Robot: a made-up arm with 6 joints.
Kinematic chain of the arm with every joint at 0, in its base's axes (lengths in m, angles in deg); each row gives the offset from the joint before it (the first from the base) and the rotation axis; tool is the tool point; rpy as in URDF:
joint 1: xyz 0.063 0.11 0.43 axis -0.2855 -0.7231 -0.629
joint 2: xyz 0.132 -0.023 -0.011 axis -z
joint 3: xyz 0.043 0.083 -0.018 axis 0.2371 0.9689 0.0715
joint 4: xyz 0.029 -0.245 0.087 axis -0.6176 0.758 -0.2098
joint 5: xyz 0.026 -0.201 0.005 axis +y
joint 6: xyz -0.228 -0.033 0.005 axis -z
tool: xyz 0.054 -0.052 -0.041 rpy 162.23 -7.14 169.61
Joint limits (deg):
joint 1: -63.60..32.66
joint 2: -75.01..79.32
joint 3: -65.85..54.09
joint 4: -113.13..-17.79
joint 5: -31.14..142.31
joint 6: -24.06..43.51
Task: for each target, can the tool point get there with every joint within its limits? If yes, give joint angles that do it. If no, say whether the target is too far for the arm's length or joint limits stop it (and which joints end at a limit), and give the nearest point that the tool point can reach.
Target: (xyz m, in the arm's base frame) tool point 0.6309 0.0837 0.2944
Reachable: yes | joints -25.10 -44.00 -51.99 -101.26 57.02 21.33
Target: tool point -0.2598 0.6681 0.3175
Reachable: no: joint limits stop it (at a limit: joint 1, joint 2, joint 4, joint 5, joint 6) | nearest point -0.0871 0.5348 0.2543 | short by 0.227 m
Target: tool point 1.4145 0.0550 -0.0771
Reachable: no: too far | nearest point 0.7539 0.0817 0.1706 | short by 0.706 m
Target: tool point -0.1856 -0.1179 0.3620
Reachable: yes | joints 23.49 61.28 -38.79 -59.90 31.78 -16.85
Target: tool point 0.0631 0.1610 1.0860
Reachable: no: joint limits stop it (at a limit: joint 2, joint 3, joint 4, joint 6) | nearest point 0.0118 0.0236 0.8760 | short by 0.256 m
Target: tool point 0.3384 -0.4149 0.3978
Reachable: yes | joints 19.91 -13.38 10.49 -89.45 75.92 23.01
